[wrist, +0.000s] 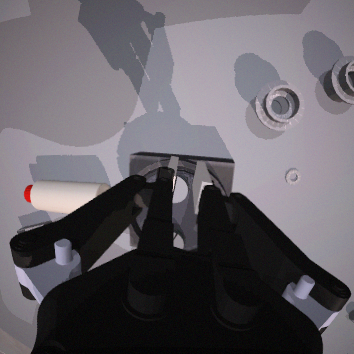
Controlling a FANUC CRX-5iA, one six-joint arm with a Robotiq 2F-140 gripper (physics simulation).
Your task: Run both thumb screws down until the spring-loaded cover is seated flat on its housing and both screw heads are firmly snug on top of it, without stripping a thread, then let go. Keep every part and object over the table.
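Frame: origin at the arm's base, x back, y left, z down, level; millimetres.
Seen in the pictures: gripper, fingertip midpoint: (185, 170).
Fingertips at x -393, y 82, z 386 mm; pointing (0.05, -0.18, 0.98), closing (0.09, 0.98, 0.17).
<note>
Pixels of each thing's top centre, then the offset from my fingertips to it. "spot": a spot on its surface instead.
- pale round thumb screw head at a spot on its surface: (180, 191) spot: dy +2, dx -22, dz -3 mm
- second screw head at a spot on its surface: (178, 241) spot: dy +16, dx -79, dz -4 mm
- white cylinder with a red tip, top centre: (51, 201) dy -174, dx -105, dz +12 mm
- small washer at its top centre: (293, 176) dy +132, dx +24, dz +60 mm
A grey square cover on its housing (225, 172) sits in the middle of the wrist view, mostly hidden by my gripper. One pale round thumb screw head (180, 191) shows in the narrow gap between my fingers. The second screw head (178, 241) shows only as a sliver nearer my palm. My gripper (185, 170) hangs right over the cover with its fingers drawn close together on either side of the far screw head. I cannot see them pressing on it. How flat the cover sits is hidden.
A white cylinder with a red tip (67, 196) lies to the left of the housing. Two knurled rings (279, 105) (345, 80) stand at the upper right. A small washer (292, 175) lies to the right of the housing.
</note>
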